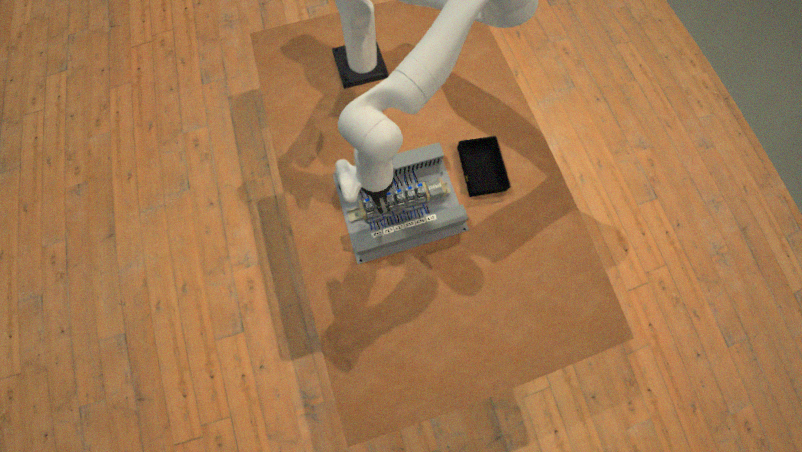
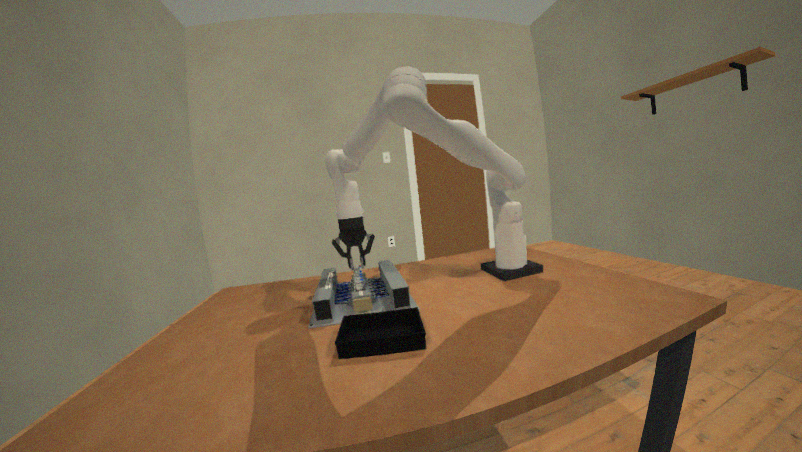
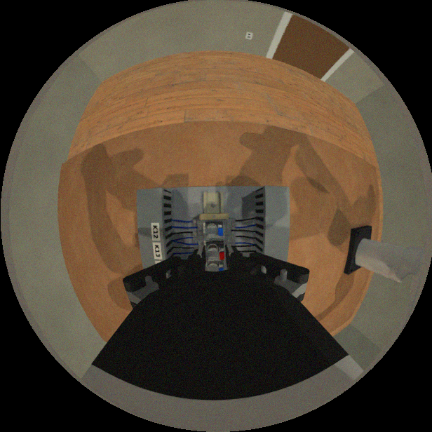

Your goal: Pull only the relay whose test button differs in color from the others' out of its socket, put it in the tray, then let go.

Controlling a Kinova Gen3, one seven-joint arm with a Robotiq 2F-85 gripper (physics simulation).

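Seen in the pictures: gripper, between the fingertips: (image 2: 357,268); arm's base, origin of its link: (image 1: 362,61) (image 2: 510,265).
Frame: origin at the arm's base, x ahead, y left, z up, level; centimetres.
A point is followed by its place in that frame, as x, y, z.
Note:
My gripper (image 1: 380,206) {46.7, -13.1, 4.8} (image 2: 357,263) {46.7, -13.1, 4.8} (image 3: 215,251) is shut on the red-button relay (image 3: 213,249), over the second place of the row beside label K13. The relay stands upright between the fingertips. It looks slightly higher than its neighbours, but its pins and socket are hidden, so I cannot tell whether it is clear. Relays with blue buttons stand on both sides: the end relay (image 1: 367,202) {46.3, -15.9, 4.5} (image 3: 213,230), and several others, such as this far one (image 1: 420,190) {48.6, -1.9, 4.6}. The black tray (image 1: 484,167) {47.0, 20.1, -1.9} (image 2: 381,343) {48.1, 24.5, 0.2} stands beside the grey panel, with no relay seen in it.
The grey panel (image 1: 412,242) {59.4, -8.5, -2.0} (image 3: 150,207) has raised wire ducts on both long sides, such as this one (image 2: 394,283) {39.8, 4.9, 4.1}, with blue wires between them and the sockets. The robot base (image 1: 359,75) {4.7, -2.8, 0.0} (image 2: 512,271) {3.7, 5.5, 0.0} (image 3: 358,250) stands behind the panel. The tray has low walls.

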